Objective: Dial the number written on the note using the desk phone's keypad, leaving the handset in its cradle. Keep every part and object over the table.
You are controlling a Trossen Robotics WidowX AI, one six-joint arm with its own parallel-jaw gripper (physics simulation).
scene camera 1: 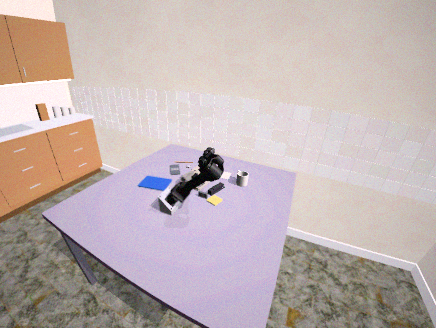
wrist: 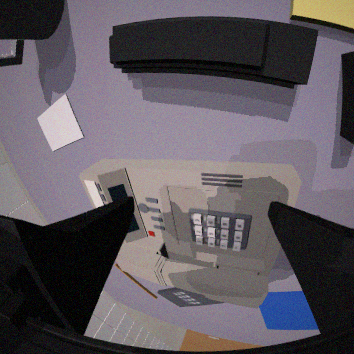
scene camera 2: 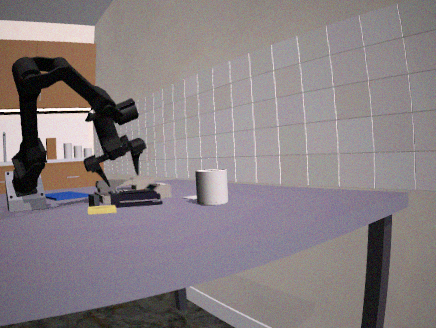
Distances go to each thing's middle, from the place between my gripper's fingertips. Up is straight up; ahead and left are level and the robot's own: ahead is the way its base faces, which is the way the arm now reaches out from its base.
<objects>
My gripper is now 7 cm to the right of the beige desk phone point(wrist: 163, 190), 6 cm short of it and 4 cm above it. Round my hand: handset point(wrist: 241, 287) 12 cm to the left, 7 cm ahead, 2 cm below; then black stapler point(wrist: 279, 53) 10 cm to the right, 4 cm below, 2 cm behind; then white paper note point(wrist: 58, 122) 20 cm ahead, 11 cm to the right, 6 cm below.
</objects>
